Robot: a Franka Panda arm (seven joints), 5 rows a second.
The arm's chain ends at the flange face. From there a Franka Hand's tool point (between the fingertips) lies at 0.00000 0.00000 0.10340 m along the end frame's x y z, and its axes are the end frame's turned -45 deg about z.
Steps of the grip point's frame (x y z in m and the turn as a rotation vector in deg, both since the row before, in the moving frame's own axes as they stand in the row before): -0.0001, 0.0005, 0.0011, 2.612, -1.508, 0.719; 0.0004, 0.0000, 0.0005, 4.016, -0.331, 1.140; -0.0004, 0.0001, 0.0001, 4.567, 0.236, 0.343; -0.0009, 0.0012, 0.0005, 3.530, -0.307, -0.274
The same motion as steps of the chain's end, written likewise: 0.0055, 0.0019, 0.0012, 0.781, -2.913, 0.719; 0.0058, 0.0045, 0.0008, 2.606, -3.074, 1.140; 0.0053, 0.0065, 0.0004, 3.396, -3.062, 0.343; 0.0051, 0.0056, 0.0007, 2.279, -2.713, -0.274
